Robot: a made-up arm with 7 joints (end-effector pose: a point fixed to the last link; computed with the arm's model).
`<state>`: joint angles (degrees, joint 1 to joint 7).
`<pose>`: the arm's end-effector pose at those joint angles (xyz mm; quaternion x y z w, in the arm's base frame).
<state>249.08 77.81 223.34 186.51 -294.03 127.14 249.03</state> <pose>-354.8 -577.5 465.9 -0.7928 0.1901 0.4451 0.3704</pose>
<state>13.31 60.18 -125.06 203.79 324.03 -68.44 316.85</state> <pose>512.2 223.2 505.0 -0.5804 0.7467 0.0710 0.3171</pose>
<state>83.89 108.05 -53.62 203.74 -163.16 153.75 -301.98</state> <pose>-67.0 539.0 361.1 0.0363 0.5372 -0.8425 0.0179</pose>
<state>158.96 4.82 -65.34 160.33 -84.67 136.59 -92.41</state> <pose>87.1 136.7 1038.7 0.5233 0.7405 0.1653 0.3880</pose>
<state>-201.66 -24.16 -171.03 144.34 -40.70 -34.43 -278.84</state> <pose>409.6 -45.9 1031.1 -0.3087 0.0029 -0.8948 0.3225</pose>
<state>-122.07 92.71 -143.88 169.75 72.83 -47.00 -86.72</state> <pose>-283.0 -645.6 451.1 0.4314 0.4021 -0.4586 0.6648</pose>
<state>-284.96 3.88 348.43 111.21 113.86 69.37 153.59</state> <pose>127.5 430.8 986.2 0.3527 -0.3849 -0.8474 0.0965</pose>
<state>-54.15 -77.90 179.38 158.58 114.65 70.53 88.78</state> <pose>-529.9 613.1 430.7 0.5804 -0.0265 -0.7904 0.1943</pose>
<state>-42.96 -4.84 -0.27 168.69 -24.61 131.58 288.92</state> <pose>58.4 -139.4 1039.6 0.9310 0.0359 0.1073 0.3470</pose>
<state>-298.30 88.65 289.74 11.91 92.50 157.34 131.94</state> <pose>215.4 146.2 212.6 -0.4572 -0.6573 -0.5458 0.2470</pose>
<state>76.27 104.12 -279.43 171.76 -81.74 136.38 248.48</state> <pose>99.9 584.9 80.0 0.1234 -0.8496 0.4969 0.1269</pose>
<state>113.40 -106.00 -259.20 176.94 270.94 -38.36 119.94</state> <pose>256.3 -583.3 53.2 0.9413 -0.1329 0.1983 0.2385</pose>
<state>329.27 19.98 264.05 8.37 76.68 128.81 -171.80</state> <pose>71.0 -214.6 479.6 0.5843 -0.1147 0.7951 0.1152</pose>
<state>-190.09 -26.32 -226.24 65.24 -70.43 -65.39 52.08</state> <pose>435.7 -220.8 605.9 -0.8171 -0.0353 -0.5752 0.0141</pose>
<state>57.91 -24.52 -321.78 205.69 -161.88 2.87 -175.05</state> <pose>-181.4 -341.3 1044.6 0.3941 0.1423 -0.4288 0.8004</pose>
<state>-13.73 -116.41 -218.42 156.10 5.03 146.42 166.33</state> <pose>-382.3 231.4 -35.5 -0.5754 0.1471 -0.8020 0.0635</pose>
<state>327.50 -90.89 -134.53 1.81 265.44 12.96 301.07</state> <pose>-80.2 -117.2 335.0 0.7660 -0.0482 0.5953 0.2377</pose>
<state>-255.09 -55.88 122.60 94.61 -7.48 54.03 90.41</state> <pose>-255.5 -603.1 434.3 -0.1689 -0.8893 -0.0927 0.4149</pose>
